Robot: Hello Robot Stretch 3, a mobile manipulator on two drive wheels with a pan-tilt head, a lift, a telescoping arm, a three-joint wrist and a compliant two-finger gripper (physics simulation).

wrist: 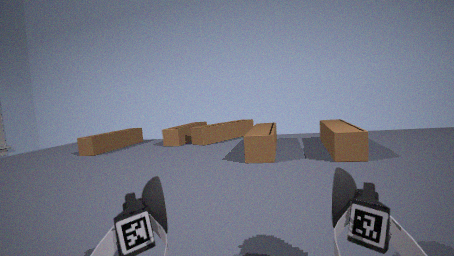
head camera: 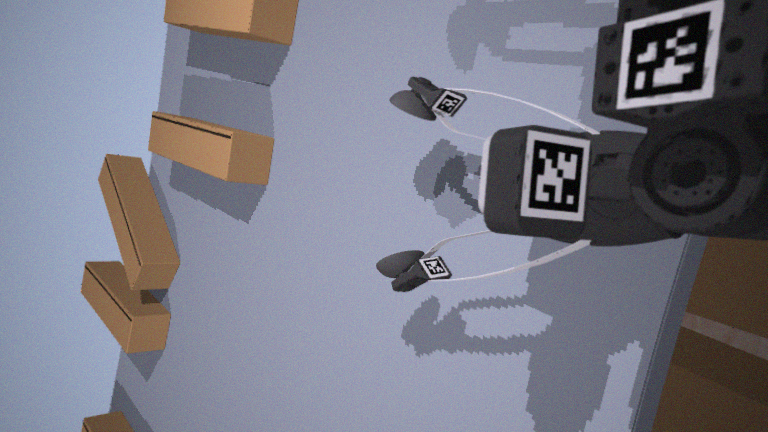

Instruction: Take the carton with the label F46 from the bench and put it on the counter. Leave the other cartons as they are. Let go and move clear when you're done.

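Places are measured from the robot's base along level axes (x right, y ahead, z up), in centimetres.
Pixels of known places: gripper, between the fingertips: [head camera: 392,184].
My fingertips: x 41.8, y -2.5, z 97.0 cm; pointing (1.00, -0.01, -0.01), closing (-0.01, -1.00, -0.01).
Behind a point stands the place of what it marks.
Several plain brown cartons lie on the grey-blue surface [head camera: 322,349] @(x 57.9, y 14.9, z 91.4 cm) [wrist: 210,172]. One carton [head camera: 209,147] @(x 76.9, y -7.1, z 97.1 cm) [wrist: 260,149] lies ahead of the gripper, another carton [head camera: 230,16] @(x 72.8, y -22.4, z 97.1 cm) [wrist: 351,146] to its right in the wrist view. Two more cartons, one [head camera: 136,220] @(x 104.5, y 3.3, z 96.0 cm) [wrist: 222,132] slanted close by the other [head camera: 128,322] @(x 100.9, y 18.8, z 97.1 cm) [wrist: 174,137], lie further left, and another carton [head camera: 107,424] @(x 113.5, y 37.9, z 94.5 cm) [wrist: 110,141] is at the far left. No label shows on their visible faces, so I cannot tell which is F46. My gripper [head camera: 405,183] @(x 41.8, y -2.5, z 97.0 cm) [wrist: 246,192] @(x 41.8, y -2.5, z 97.0 cm) is open and empty, above the surface and short of the cartons.
The surface's edge [head camera: 668,333] @(x 22.4, y 6.3, z 90.4 cm) runs down the lower right of the head view, with a brown compartmented structure [head camera: 714,386] @(x 44.6, y 22.8, z 27.0 cm) beyond and below it. A pale blue wall [wrist: 225,65] stands behind the cartons. Shadows of the arm and gripper fall on the surface.
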